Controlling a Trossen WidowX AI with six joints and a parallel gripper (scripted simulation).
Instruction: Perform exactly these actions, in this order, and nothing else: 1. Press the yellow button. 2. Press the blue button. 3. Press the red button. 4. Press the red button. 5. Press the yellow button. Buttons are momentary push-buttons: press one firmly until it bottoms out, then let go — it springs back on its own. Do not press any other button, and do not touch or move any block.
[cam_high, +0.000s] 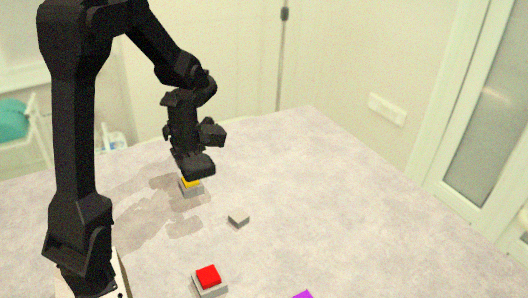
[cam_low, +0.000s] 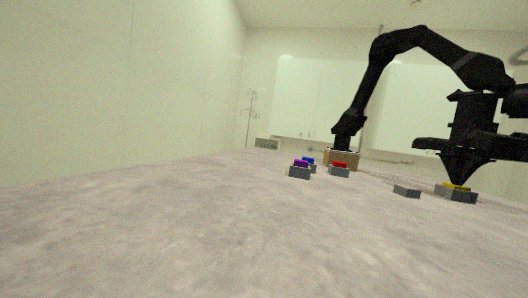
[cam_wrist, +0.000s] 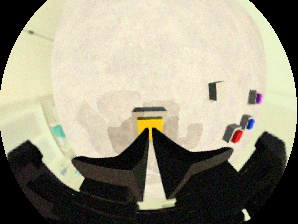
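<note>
The blue button lies 330 mm to the right of my gripper tip and 80 mm behind it. The rest, counted from my gripper tip: red button 240 mm to the right, 90 mm behind; then grey block 140 mm to the right, 40 mm ahead, 20 mm below; then purple button 370 mm to the right.
</note>
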